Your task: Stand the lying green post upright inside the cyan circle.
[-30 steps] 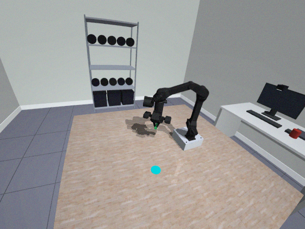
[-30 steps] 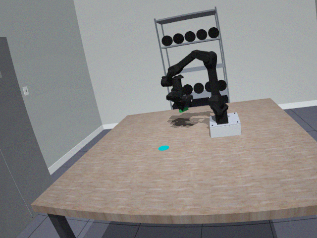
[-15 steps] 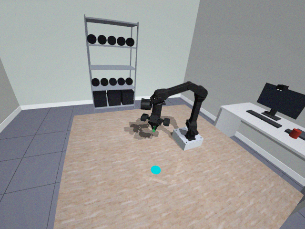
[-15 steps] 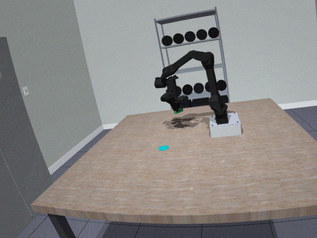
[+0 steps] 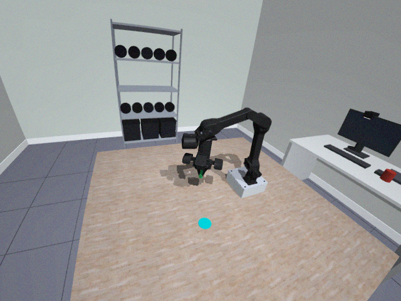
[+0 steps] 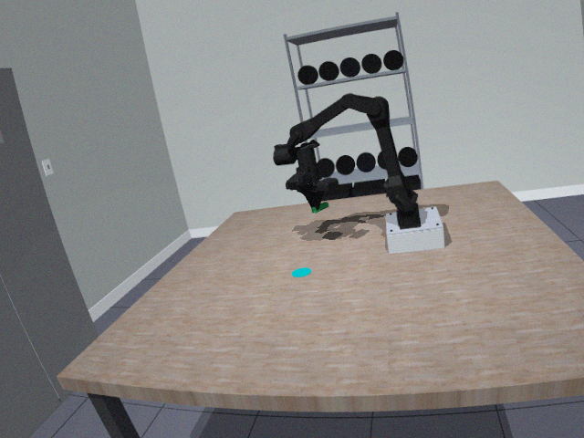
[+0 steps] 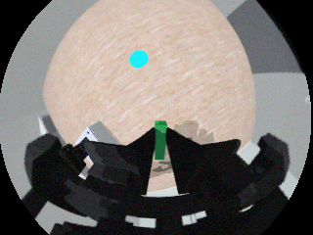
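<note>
The cyan circle lies 30 mm ahead of my gripper tip, 170 mm to the left of it and 140 mm below it. Also, from my gripper tip: green post 10 mm behind, 20 mm to the right.
</note>
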